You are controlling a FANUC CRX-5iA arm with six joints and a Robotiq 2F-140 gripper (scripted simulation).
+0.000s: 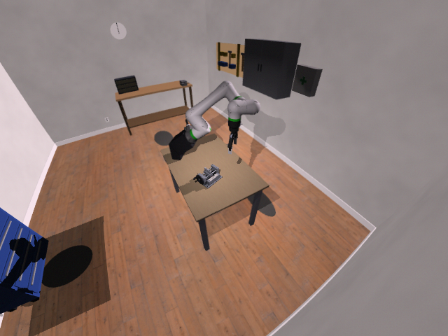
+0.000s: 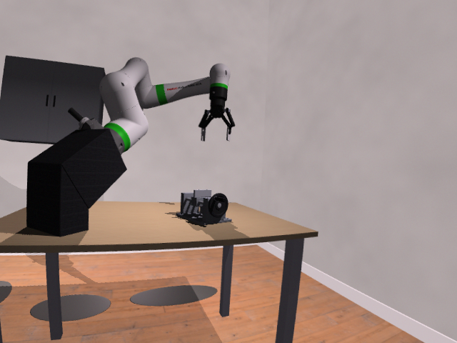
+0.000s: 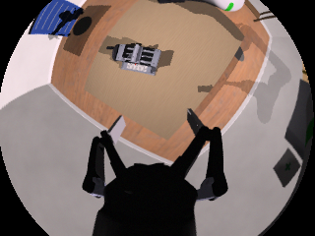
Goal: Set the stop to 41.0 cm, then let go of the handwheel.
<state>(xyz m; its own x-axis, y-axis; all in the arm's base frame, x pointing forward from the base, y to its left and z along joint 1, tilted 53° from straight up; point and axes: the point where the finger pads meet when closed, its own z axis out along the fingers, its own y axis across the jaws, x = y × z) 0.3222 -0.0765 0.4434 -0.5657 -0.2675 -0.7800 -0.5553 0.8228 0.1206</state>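
Now: hand 60 mm past the black handwheel, 320 mm to the left of it and 270 mm above it. Also, from my hand: grey stop: 80 mm behind, 200 mm to the right, 270 mm below.
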